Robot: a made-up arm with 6 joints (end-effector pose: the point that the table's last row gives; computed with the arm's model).
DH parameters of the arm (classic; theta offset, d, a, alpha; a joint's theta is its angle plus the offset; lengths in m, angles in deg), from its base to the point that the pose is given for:
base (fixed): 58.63 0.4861 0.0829 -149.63
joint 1: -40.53 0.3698 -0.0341 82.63
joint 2: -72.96 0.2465 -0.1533 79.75
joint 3: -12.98 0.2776 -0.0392 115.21
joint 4: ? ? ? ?
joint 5: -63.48 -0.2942 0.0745 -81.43
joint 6: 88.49 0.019 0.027 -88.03
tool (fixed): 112.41 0.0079 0 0
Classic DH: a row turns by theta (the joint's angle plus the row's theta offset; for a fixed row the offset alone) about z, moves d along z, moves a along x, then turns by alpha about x.
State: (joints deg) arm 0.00 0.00 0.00 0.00 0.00 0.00
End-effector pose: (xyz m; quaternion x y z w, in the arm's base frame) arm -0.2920 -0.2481 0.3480 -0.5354 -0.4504 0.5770 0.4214
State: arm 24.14 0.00 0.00 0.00 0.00 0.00
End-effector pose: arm -0.3969 -0.1222 0.4389 -0.6111 -0.2685 0.5583 0.4927
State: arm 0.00 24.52 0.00 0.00 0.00 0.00
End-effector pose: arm -0.2717 -0.1626 0.4754 -0.6038 -0.3708 0.6583 0.2541
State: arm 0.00 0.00 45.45 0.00 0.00 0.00
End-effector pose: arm -0.5155 -0.2481 0.3357 -0.7167 -0.5782 0.3254 0.2147
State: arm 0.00 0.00 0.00 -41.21 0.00 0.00
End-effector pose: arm -0.4025 -0.0462 0.3447 -0.6357 -0.4064 0.6502 0.0889
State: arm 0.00 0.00 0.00 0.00 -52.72 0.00
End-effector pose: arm -0.3021 -0.1857 0.3481 -0.2797 -0.6413 0.7041 0.1214
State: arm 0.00 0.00 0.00 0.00 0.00 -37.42
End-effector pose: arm -0.2740 -0.2473 0.3468 -0.3067 -0.3130 0.7408 0.5092
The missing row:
joint 4: 76.76 0.025 0.0593 -64.05
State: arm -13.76 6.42 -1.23 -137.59 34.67 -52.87
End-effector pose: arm -0.6045 -0.0968 -0.0700 0.8169 0.1114 -0.4782 0.3025
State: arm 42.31 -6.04 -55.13 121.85 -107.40 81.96
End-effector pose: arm -0.8294 -0.0591 0.2276 -0.7503 -0.0479 -0.5143 0.4126
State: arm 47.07 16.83 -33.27 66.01 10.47 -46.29
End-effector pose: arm -0.6288 -0.2233 0.4761 -0.0186 0.1008 0.0538 0.9933
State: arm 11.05 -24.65 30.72 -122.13 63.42 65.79
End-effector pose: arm -0.6383 0.2165 -0.0420 0.6961 0.1686 0.2715 0.6428
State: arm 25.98 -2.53 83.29 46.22 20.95 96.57
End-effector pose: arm -0.6703 -0.2313 0.3013 0.7638 0.2748 0.5834 0.0267
